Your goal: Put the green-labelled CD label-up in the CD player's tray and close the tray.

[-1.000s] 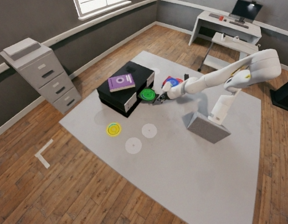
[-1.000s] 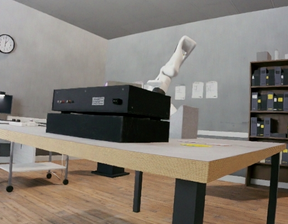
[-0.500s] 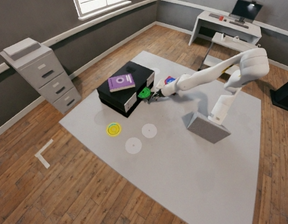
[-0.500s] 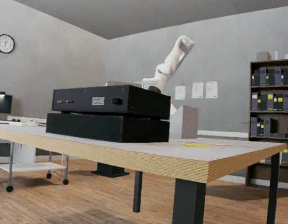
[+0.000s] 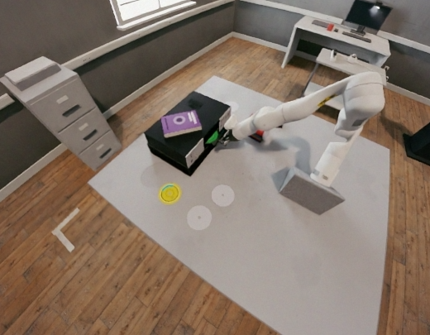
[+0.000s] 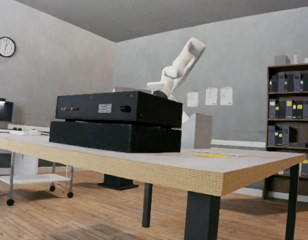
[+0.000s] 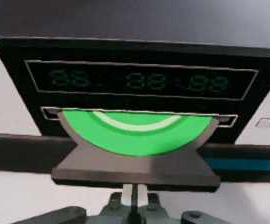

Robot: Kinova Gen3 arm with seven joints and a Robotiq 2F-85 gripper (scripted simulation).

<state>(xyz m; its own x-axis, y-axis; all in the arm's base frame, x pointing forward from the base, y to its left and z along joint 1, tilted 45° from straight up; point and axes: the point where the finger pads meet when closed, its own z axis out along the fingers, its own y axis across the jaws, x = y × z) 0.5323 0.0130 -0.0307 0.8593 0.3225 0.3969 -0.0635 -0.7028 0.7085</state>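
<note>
Right now the CD is 10 cm ahead of my hand, 1 cm to the right of it and 1 cm below it. Round my hand: purple book (22 cm ahead, 5 cm to the left, 7 cm above); black block (22 cm behind, 48 cm to the right, 13 cm below).
</note>
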